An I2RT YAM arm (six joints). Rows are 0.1 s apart.
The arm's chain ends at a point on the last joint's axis. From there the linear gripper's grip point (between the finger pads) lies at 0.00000 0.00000 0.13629 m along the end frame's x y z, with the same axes.
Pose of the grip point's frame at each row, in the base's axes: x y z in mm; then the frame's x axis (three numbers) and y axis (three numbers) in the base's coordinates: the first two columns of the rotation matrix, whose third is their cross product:
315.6 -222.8 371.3 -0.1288 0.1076 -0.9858 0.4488 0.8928 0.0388
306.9 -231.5 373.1 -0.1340 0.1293 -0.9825 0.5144 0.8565 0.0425
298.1 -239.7 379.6 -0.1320 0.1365 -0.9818 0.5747 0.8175 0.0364
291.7 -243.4 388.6 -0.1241 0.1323 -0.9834 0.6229 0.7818 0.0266
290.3 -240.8 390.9 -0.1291 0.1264 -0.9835 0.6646 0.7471 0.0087
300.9 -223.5 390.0 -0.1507 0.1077 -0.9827 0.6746 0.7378 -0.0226
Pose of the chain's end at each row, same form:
195.1 -163.2 393.6 -0.1288 0.1076 -0.9858 0.4488 0.8928 0.0388
191.5 -163.4 397.8 -0.1340 0.1293 -0.9825 0.5144 0.8565 0.0425
188.0 -163.5 405.0 -0.1320 0.1365 -0.9818 0.5747 0.8175 0.0364
186.4 -160.4 413.1 -0.1241 0.1323 -0.9834 0.6229 0.7818 0.0266
190.0 -151.9 415.5 -0.1291 0.1264 -0.9835 0.6646 0.7471 0.0087
202.4 -132.7 415.1 -0.1507 0.1077 -0.9827 0.6746 0.7378 -0.0226

